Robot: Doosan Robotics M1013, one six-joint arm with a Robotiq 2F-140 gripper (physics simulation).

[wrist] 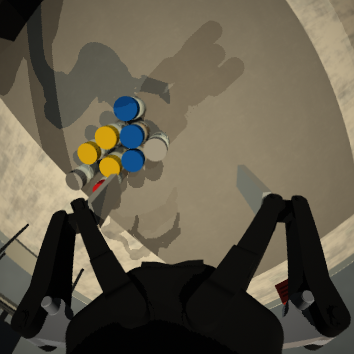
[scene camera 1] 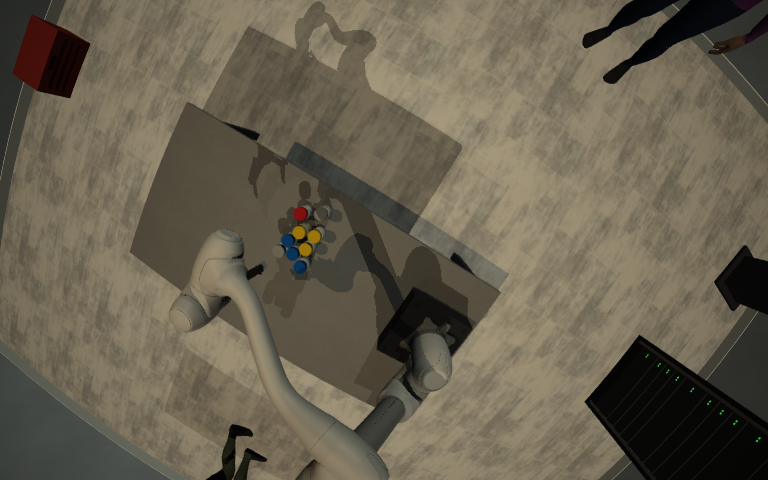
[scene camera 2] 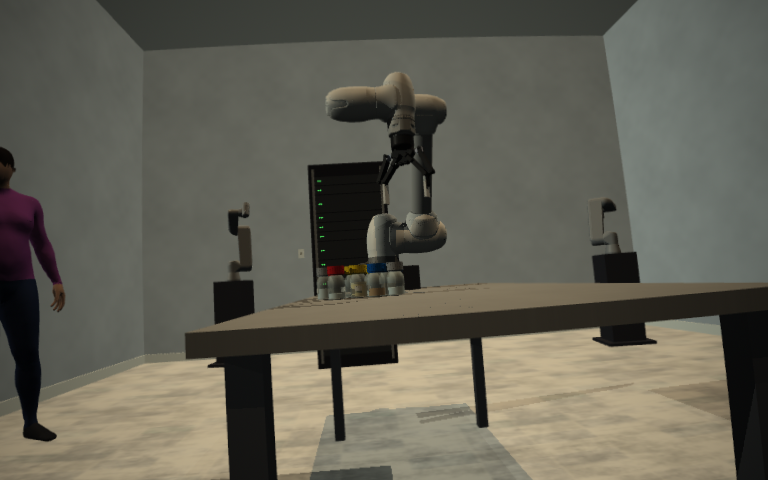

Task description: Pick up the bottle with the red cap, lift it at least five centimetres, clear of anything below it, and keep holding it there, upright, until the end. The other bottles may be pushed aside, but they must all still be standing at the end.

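Places are measured from the arm's base along level axes (x ahead, y left, z up), in millimetres.
Pixels of known places: gripper, fingertip midpoint: (wrist: 176,179) (scene camera 2: 406,200); arm's base, origin of the base link: (scene camera 1: 427,341).
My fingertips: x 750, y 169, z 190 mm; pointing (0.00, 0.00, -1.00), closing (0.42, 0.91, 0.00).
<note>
For each thing: its top centre in the pictures, then the offset to it from my fingertips. Level surfaces: height alone.
- bottle with the red cap, middle of its top: (scene camera 2: 335,266) (scene camera 1: 299,213) 10 mm ahead, 241 mm right, 192 mm down
- table, its level: 297 mm down
- grey-capped bottle, middle of its top: (wrist: 73,181) (scene camera 2: 324,267) (scene camera 1: 320,214) 56 mm back, 295 mm right, 192 mm down
- yellow-capped bottle, middle of its top: (wrist: 108,167) (scene camera 2: 357,265) (scene camera 1: 298,232) 34 mm back, 177 mm right, 192 mm down
- light-grey-capped bottle, middle of its top: (wrist: 154,149) (scene camera 2: 394,262) (scene camera 1: 278,251) 14 mm back, 54 mm right, 192 mm down
The bottle with the red cap (scene camera 1: 300,213) (scene camera 2: 335,270) (wrist: 98,186) stands upright at one end of a tight cluster of bottles on the table (scene camera 1: 169,186) (scene camera 2: 509,305). In the wrist view its cap is mostly hidden behind the left finger pad. A grey-capped bottle (scene camera 1: 322,212) (wrist: 76,180) stands beside it, and a yellow-capped bottle (scene camera 1: 298,232) (wrist: 110,166) is close on another side. My gripper (scene camera 2: 406,202) (wrist: 176,179) is open and empty, high above the table, pointing down. In scene camera 1 it is mostly hidden by the arm.
Other yellow-capped bottles (scene camera 1: 314,236) (wrist: 89,153), several blue-capped bottles (scene camera 1: 292,253) (scene camera 2: 376,267) (wrist: 132,136) and a light-grey-capped bottle (scene camera 1: 278,249) (scene camera 2: 394,264) (wrist: 155,149) stand upright in the cluster. The arm's black base plate (scene camera 1: 396,319) sits at one table end.
</note>
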